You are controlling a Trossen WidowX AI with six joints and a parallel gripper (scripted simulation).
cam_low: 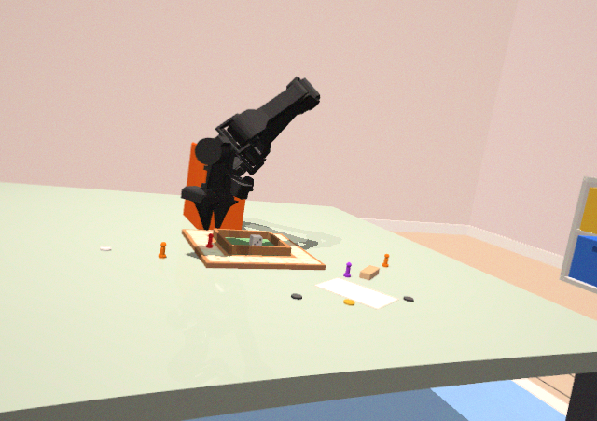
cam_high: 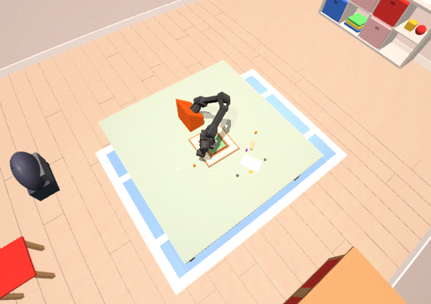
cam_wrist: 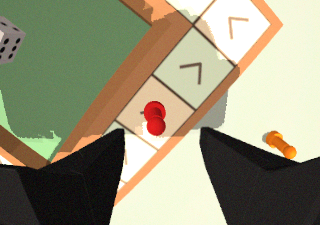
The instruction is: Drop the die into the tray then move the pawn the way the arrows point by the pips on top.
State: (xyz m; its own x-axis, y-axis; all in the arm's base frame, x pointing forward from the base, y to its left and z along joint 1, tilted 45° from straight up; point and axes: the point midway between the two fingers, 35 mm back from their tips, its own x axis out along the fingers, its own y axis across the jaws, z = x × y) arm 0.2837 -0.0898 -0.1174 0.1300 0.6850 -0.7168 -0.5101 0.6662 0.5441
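Now: the red pawn 30 mm below my gripper tip. Round my gripper tip: purple pawn: 260 mm to the left, 200 mm ahead, 40 mm below; green tray floor: 110 mm to the left, 50 mm below, 10 mm behind; white die: 130 mm to the left, 30 mm below, 10 mm behind.
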